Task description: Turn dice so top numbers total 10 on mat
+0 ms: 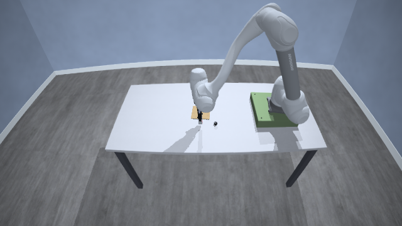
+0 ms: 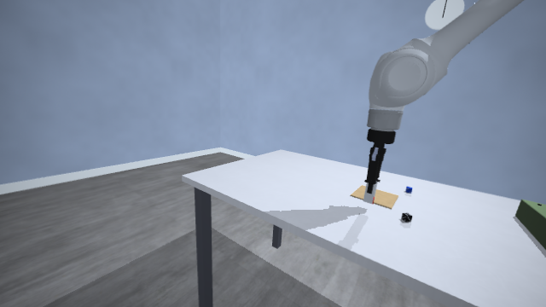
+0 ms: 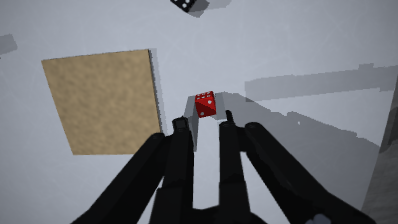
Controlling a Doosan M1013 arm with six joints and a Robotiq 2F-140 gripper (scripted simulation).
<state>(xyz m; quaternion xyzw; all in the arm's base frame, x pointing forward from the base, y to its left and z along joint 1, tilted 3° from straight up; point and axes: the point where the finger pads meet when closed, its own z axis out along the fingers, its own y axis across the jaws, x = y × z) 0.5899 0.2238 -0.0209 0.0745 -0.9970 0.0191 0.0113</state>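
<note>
The black die lies 11 cm behind my hand, 5 cm below it and 2 cm to the right of it. Also, from my hand: blue die (29 cm to the right, 6 cm behind, 5 cm below); tan mat (13 cm to the right, 6 cm below, 2 cm ahead); red die (3 cm below).
</note>
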